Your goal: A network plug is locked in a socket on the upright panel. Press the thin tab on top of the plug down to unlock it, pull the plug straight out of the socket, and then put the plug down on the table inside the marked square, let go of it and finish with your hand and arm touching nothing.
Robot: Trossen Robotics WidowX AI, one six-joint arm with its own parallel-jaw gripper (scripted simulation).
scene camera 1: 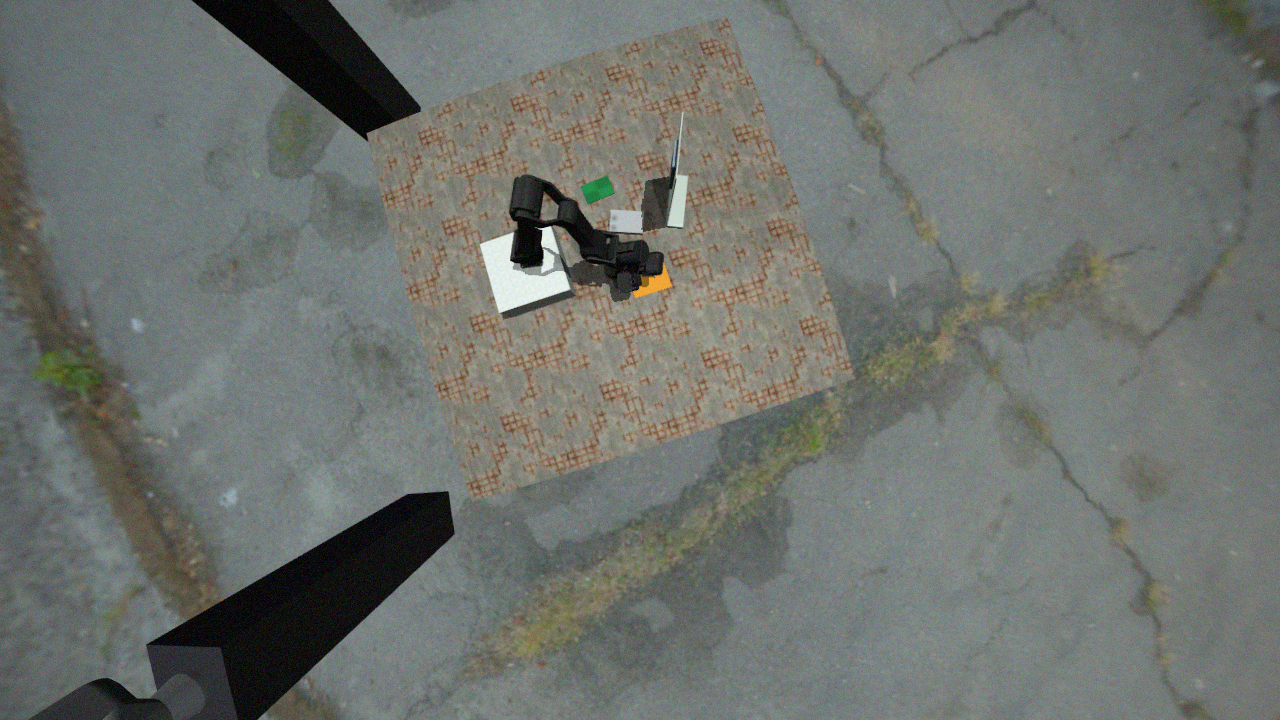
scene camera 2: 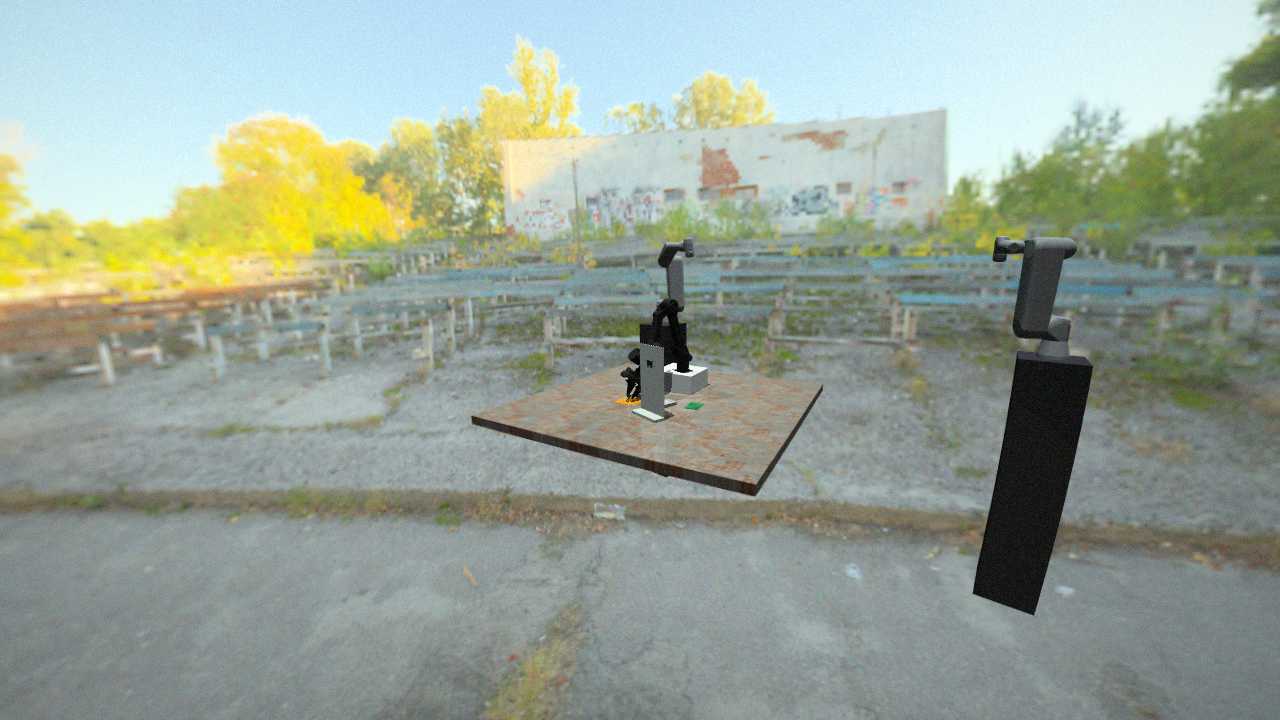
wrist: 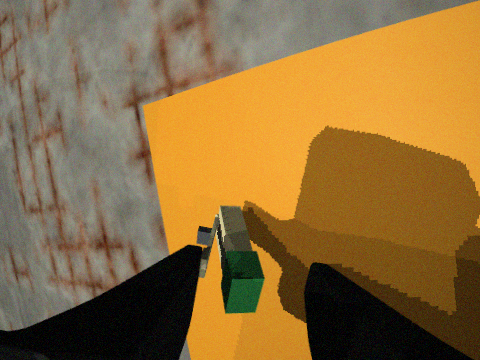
Labels:
The same spot on an upright panel: (scene camera 1: 678, 184) is (scene camera 2: 655, 416).

